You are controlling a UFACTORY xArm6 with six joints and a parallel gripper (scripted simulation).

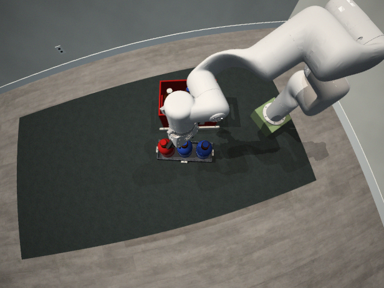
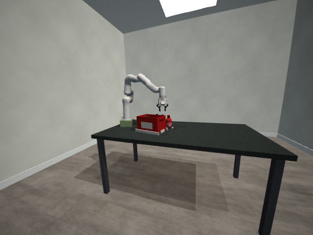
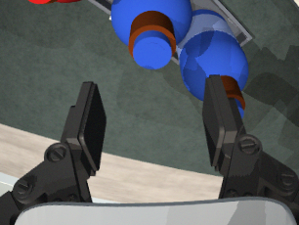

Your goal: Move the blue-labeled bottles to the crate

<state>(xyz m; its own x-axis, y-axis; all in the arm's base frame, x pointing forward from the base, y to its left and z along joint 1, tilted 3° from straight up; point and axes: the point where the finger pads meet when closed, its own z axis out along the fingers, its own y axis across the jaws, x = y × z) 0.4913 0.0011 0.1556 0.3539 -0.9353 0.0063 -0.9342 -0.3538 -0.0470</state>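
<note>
The red-labeled bottle lies 13 cm below my hand, 8 cm ahead of it and 4 cm to the right of it. Round my hand: crate: 20 cm to the right, 13 cm below, 10 cm behind; grey tray: 20 cm below.
</note>
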